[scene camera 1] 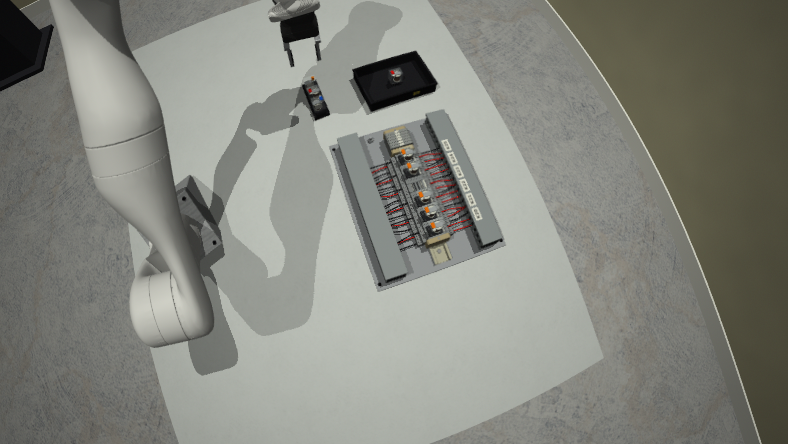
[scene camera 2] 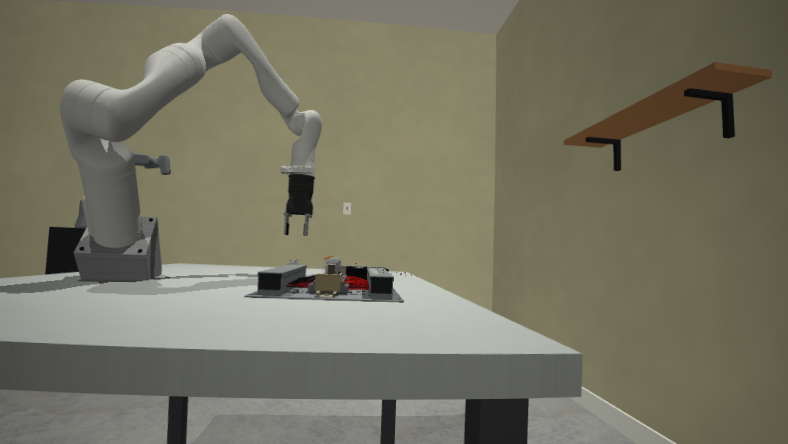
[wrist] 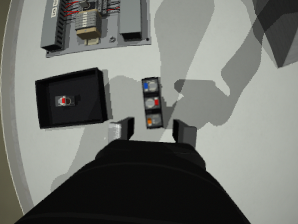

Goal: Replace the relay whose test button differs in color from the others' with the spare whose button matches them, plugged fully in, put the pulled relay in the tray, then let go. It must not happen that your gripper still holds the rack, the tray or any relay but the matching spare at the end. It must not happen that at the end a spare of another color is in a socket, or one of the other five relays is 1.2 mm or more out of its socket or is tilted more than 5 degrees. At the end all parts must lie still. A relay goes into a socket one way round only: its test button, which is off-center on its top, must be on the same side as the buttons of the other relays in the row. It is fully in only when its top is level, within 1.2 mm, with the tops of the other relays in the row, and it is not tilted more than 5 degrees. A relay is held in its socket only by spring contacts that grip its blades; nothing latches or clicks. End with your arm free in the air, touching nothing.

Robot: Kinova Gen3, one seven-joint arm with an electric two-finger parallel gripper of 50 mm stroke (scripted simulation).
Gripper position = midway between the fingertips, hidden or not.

Observation:
In view: the gripper (scene camera 2: 295,235) and a black tray (scene camera 1: 417,79).
The black tray is seen too in the wrist view (wrist: 84,84). The gripper shows as well in scene camera 1 (scene camera 1: 305,60) and in the wrist view (wrist: 153,126).

